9 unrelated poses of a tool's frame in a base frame.
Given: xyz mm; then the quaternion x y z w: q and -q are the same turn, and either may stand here.
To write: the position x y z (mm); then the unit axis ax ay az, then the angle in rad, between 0 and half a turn. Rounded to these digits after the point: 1 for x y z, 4 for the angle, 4 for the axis.
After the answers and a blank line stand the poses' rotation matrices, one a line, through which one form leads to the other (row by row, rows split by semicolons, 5 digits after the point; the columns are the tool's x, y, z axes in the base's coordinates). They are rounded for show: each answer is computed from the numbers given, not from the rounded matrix.
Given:
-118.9 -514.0 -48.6 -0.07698 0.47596 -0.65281 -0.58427
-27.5 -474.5 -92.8 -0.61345 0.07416 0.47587 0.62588
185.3 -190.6 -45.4 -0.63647 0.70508 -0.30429 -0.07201
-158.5 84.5 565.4 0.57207 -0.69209 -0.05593 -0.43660
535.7 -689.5 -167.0 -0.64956 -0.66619 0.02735 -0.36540
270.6 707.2 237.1 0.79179 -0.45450 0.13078 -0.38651
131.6 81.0 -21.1 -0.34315 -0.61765 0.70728 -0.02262
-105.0 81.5 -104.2 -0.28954 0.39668 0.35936 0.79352
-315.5 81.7 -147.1 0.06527 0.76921 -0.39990 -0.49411
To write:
-118.9 -514.0 -48.6 0.0949 -0.5865 0.8044 1.8936
-27.5 -474.5 -92.8 -0.7866 0.0951 0.6102 1.7891
185.3 -190.6 -45.4 0.6381 -0.7069 0.3051 2.9974
-158.5 84.5 565.4 -0.6359 0.7693 0.0622 2.2380
535.7 -689.5 -167.0 0.6978 0.7157 -0.0294 2.3935
270.6 707.2 237.1 -0.8585 0.4928 -0.1418 2.3479
131.6 81.0 -21.1 0.3432 0.6178 -0.7075 3.0963
-105.0 81.5 -104.2 -0.4758 0.6518 0.5905 1.3085
-315.5 81.7 -147.1 -0.0751 -0.8848 0.4600 2.1080

-0.30540 -0.83612 -0.45567; 0.68956 0.13582 -0.71138; 0.65669 -0.53147 0.53507
0.53610 -0.68666 -0.49102; 0.50469 -0.20555 0.83847; -0.67668 -0.69731 0.23636
-0.17945 -0.94134 0.28579; -0.85369 0.00464 -0.52076; 0.48888 -0.33743 -0.80445
0.03577 -0.84069 0.54034; -0.74301 0.33922 0.57695; -0.66832 -0.42211 -0.61250
0.11089 0.88545 0.45132; 0.84547 0.15465 -0.51114; -0.52238 0.43826 -0.73147
0.55265 -0.61864 0.55844; -0.82084 -0.28808 0.49319; -0.14424 -0.73095 -0.66701
-0.76347 0.45589 -0.45746; 0.39190 -0.23599 -0.88923; -0.51335 -0.85818 0.00151
0.42701 -0.80003 0.42145; 0.34061 0.57405 0.74461; -0.83764 -0.17441 0.51762
-0.50319 -0.29477 -0.81234; 0.49560 0.67164 -0.55071; 0.70794 -0.67971 -0.19188

